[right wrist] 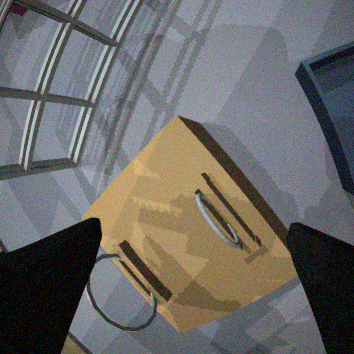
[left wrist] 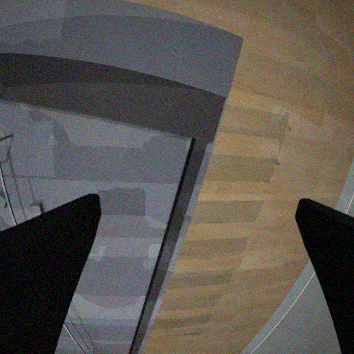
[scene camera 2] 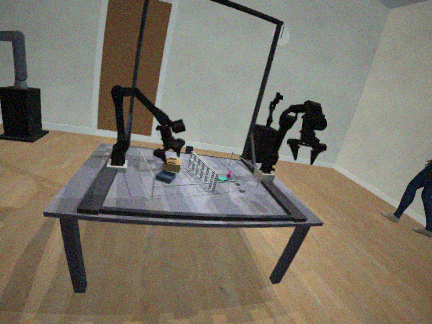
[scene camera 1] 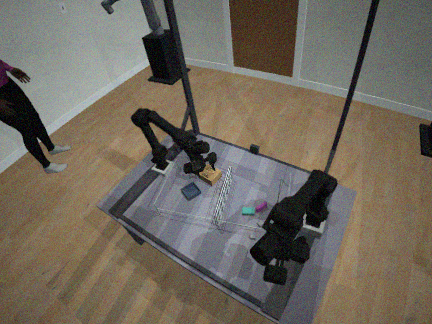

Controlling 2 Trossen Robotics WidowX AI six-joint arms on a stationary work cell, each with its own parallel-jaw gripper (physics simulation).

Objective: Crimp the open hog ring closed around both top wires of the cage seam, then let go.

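Where they show: left gripper, between the fingertips: (left wrist: 203,207) (scene camera 2: 303,162) (scene camera 1: 277,267); right gripper, between the fingertips: (right wrist: 198,232) (scene camera 2: 172,160) (scene camera 1: 207,173); left arm's base, origin of its link: (scene camera 2: 265,171) (scene camera 1: 313,220); right arm's base, origin of its link: (scene camera 2: 117,163) (scene camera 1: 162,165).
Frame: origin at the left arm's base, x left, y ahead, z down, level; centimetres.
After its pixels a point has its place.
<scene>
A tan block (scene camera 1: 212,177) {y 55.5, x -6.4, z 1.6 cm} (scene camera 2: 172,168) {y 59.0, x -4.6, z 4.2 cm} (right wrist: 145,195) {y 55.8, x -7.9, z 1.6 cm} lies below my right gripper (scene camera 1: 201,167) {y 59.0, x -7.2, z 0.6 cm} (scene camera 2: 170,154) {y 59.0, x -7.2, z 0.6 cm} (right wrist: 198,232) {y 59.0, x -7.2, z 0.6 cm}, which is open with nothing between its fingers. One open ring (right wrist: 211,228) {y 59.4, x -7.0, z 1.6 cm} stands in a slot on the block. Another ring (right wrist: 132,329) {y 59.7, x -12.2, z -2.0 cm} stands at its lower-left slot, near the left-hand finger. The cage seam, two parallel wire panels (scene camera 1: 223,197) {y 44.3, x 3.0, z 1.7 cm} (scene camera 2: 202,172) {y 43.7, x 3.1, z 1.8 cm} (right wrist: 42,97) {y 46.8, x -7.2, z 0.4 cm}, stands beside the block. No ring on the top wires can be made out. My left gripper (scene camera 1: 280,262) {y 7.7, x 34.1, z -21.0 cm} (scene camera 2: 304,159) {y 7.7, x 34.1, z -21.0 cm} (left wrist: 203,207) {y 7.7, x 34.1, z -21.0 cm} is open and empty, high over the table's edge.
A dark blue tray (scene camera 2: 165,178) {y 64.4, x 8.3, z 3.9 cm} (right wrist: 301,75) {y 58.6, x 2.4, z 4.8 cm} lies beside the block. A teal block (scene camera 1: 248,211) {y 30.3, x 4.2, z 4.6 cm} (scene camera 2: 223,178) {y 30.5, x 3.8, z 4.6 cm} and a magenta piece (scene camera 1: 261,206) {y 25.1, x 0.2, z 2.8 cm} (scene camera 2: 229,174) {y 26.2, x 1.8, z 2.8 cm} lie on the other side of the panels. Thin wire outlines extend on both sides of the seam.
</scene>
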